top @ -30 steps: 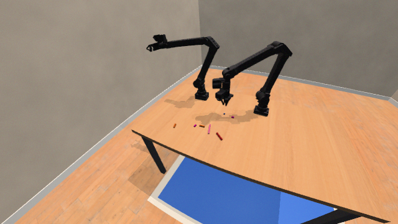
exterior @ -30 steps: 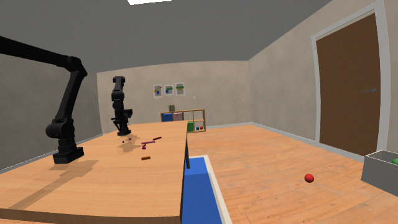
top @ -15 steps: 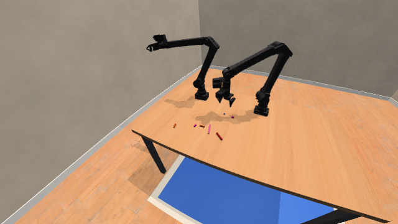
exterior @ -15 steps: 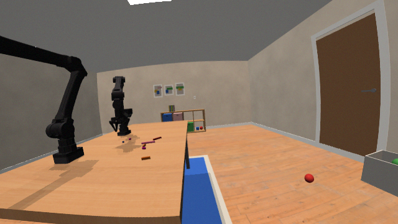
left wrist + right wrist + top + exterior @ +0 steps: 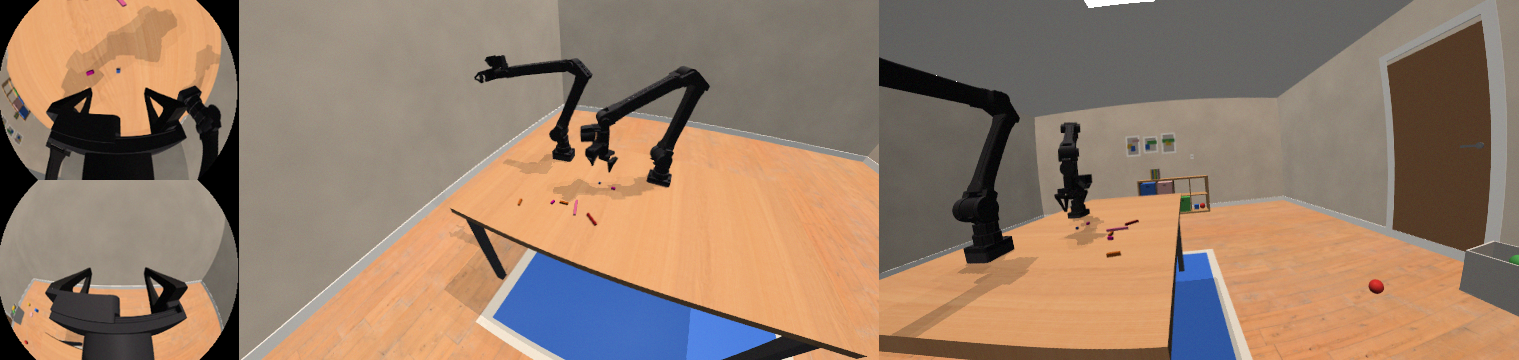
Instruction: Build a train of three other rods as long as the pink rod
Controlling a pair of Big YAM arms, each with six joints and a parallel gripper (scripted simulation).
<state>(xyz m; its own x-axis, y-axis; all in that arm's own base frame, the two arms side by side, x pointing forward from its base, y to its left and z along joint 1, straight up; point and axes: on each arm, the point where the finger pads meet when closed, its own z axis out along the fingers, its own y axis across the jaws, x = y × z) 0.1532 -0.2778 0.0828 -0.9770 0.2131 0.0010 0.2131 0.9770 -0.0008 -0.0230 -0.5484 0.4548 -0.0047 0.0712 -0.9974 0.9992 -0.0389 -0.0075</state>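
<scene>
Right now the pink rod is 210 mm ahead of my left hand, 40 mm to the right of it and 90 mm below it. From my left hand the other things lie so: tiny blue rod: 90 mm below; then red rod: 250 mm ahead, 60 mm to the left, 90 mm below.
</scene>
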